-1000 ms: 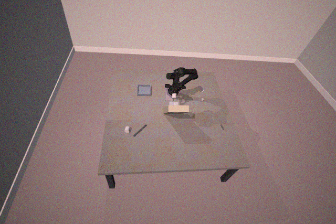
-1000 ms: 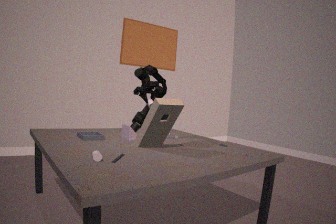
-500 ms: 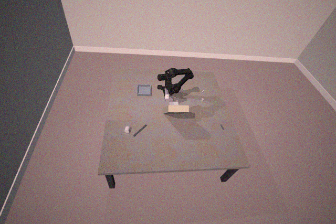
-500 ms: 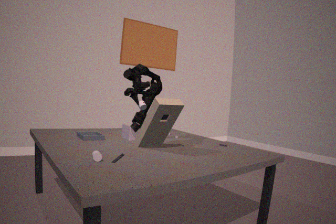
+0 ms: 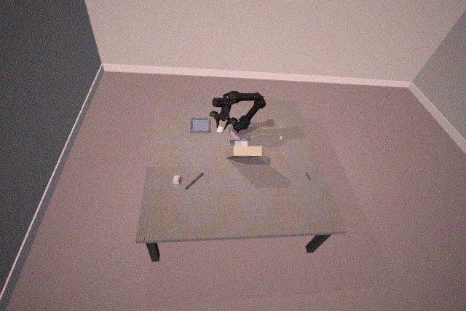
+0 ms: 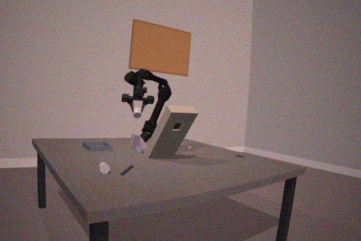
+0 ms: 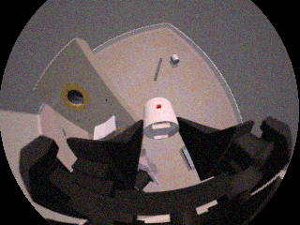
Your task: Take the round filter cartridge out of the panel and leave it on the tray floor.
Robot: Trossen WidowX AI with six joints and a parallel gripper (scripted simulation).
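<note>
My gripper tip is now 28 cm past the blue-grey tray, 12 cm to the left of it and 25 cm above it. The rest, counted from my gripper tip: short dark piece 24 cm ahead, 65 cm to the left, 26 cm below; then round filter cartridge right at my gripper tip; then tan service panel 11 cm ahead, 15 cm to the left, 11 cm below.
</note>
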